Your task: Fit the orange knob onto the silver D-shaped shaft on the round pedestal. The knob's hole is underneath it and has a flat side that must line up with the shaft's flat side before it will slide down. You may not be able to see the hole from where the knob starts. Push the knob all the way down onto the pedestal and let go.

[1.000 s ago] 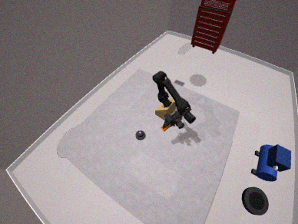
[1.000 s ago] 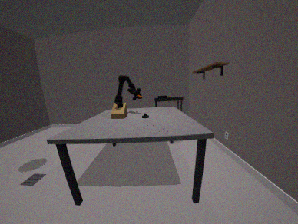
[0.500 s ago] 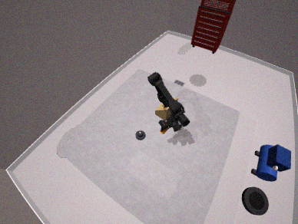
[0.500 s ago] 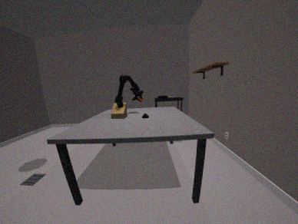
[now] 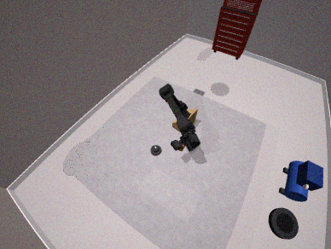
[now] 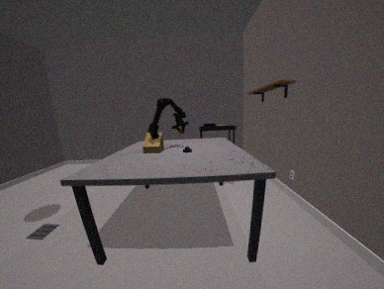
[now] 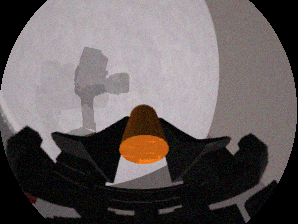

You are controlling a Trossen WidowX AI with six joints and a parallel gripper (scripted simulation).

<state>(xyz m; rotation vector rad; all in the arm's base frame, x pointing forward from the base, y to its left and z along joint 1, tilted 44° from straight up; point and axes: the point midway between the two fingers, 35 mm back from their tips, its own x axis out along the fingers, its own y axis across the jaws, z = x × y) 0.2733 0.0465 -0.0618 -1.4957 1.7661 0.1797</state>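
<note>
Now: the dark round pedestal 3 cm ahead of my gripper tip, 19 cm to the right of it and 13 cm below it. From my gripper tip the other things lie so: orange knob (1 cm behind, 3 cm above).
</note>
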